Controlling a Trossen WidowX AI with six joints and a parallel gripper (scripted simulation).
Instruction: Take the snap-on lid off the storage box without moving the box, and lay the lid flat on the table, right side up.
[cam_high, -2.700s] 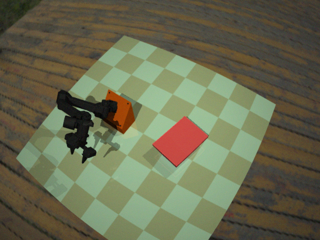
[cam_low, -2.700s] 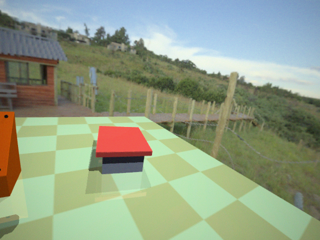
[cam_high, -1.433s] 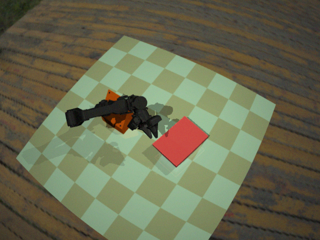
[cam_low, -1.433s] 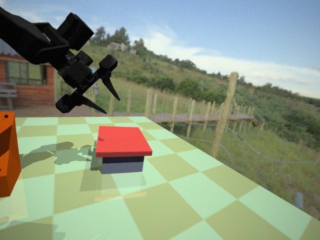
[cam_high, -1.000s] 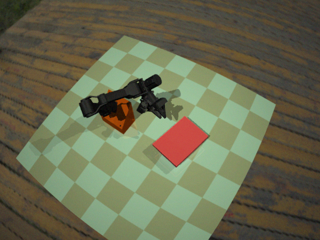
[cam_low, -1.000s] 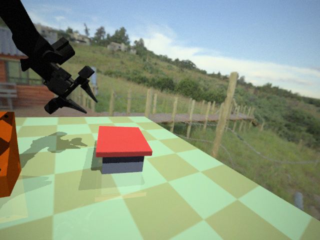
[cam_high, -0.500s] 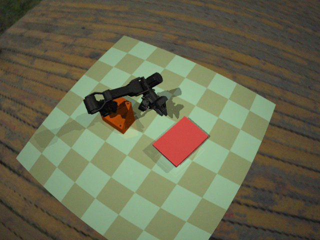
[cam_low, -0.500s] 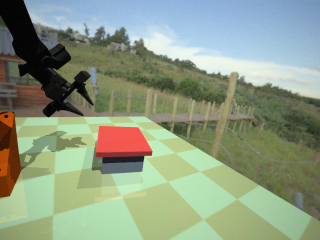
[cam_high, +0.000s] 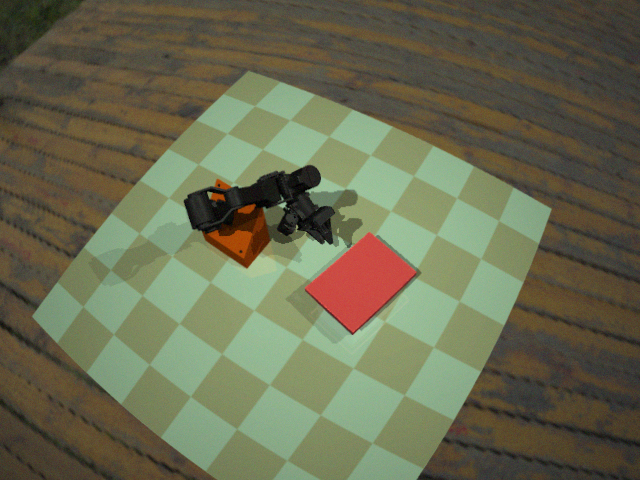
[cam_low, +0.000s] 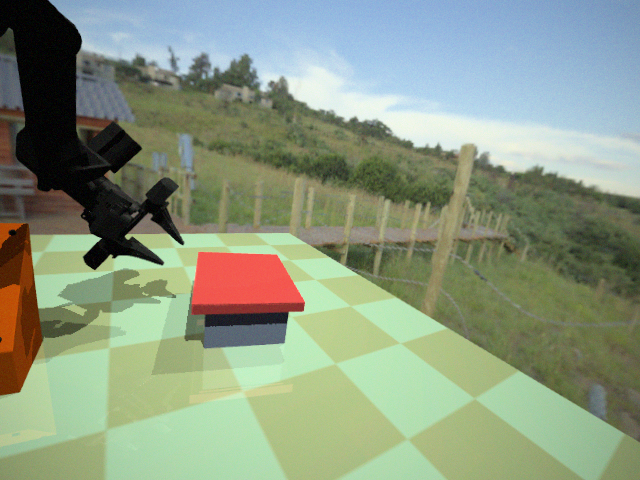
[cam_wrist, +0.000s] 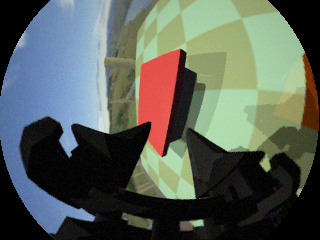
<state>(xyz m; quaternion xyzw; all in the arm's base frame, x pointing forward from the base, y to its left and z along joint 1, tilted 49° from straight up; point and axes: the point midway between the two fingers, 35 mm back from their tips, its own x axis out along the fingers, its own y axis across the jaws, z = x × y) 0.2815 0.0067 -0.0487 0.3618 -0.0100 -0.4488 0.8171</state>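
My gripper tip is 120 mm short of the red lid, 40 mm to the left of it and 40 mm above it. Also, from my gripper tip: grey-blue storage box: 120 mm ahead, 80 mm below, 40 mm to the right.
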